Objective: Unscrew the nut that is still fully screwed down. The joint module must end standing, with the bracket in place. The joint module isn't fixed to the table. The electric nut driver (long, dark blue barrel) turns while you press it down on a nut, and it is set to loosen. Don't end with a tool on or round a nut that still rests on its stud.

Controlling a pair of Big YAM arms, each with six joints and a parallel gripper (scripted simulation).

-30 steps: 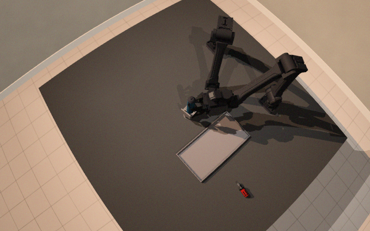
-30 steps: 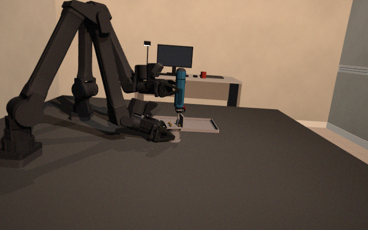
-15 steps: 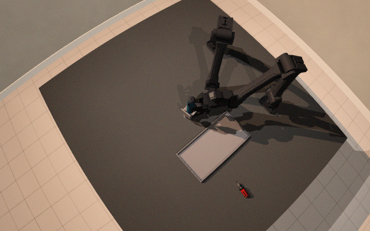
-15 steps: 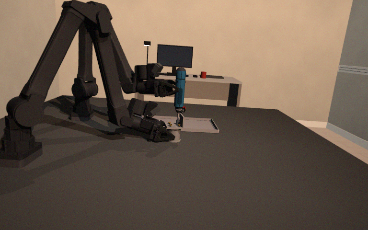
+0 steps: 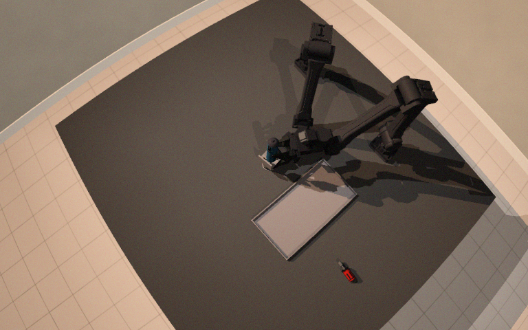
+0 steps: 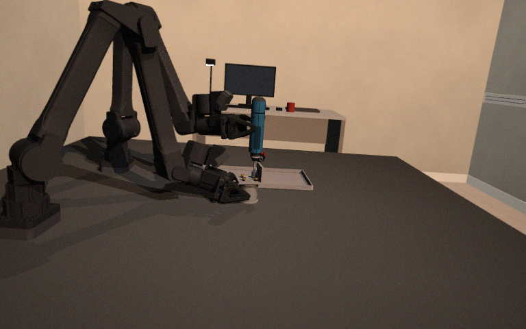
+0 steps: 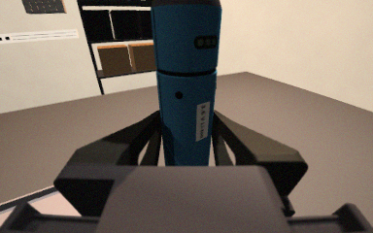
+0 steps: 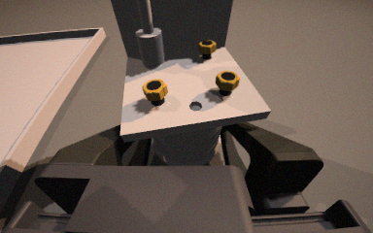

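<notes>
Now: right hand 10 mm below the joint module. Round my right hand: nut: 50 mm above, 20 mm to the left, 20 mm ahead; then grey bracket: 50 mm above; then tip: 60 mm above, 20 mm to the left, 20 mm ahead.
</notes>
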